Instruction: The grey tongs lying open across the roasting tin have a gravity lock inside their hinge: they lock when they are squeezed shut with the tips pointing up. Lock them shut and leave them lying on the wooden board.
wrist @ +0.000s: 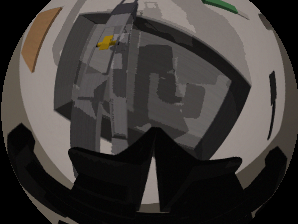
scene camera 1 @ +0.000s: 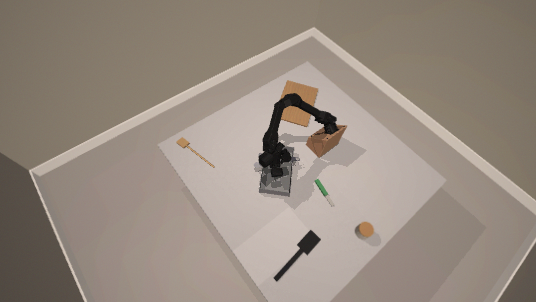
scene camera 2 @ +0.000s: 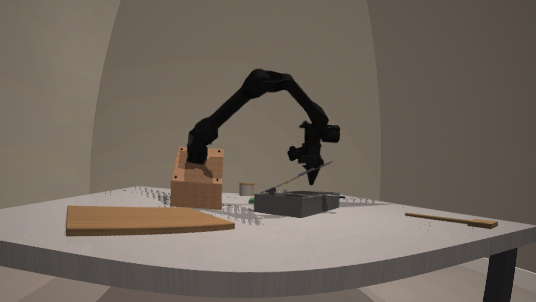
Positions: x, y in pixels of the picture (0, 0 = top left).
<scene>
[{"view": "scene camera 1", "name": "wooden board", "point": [308, 94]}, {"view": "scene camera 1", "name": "dark grey roasting tin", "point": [281, 185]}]
</scene>
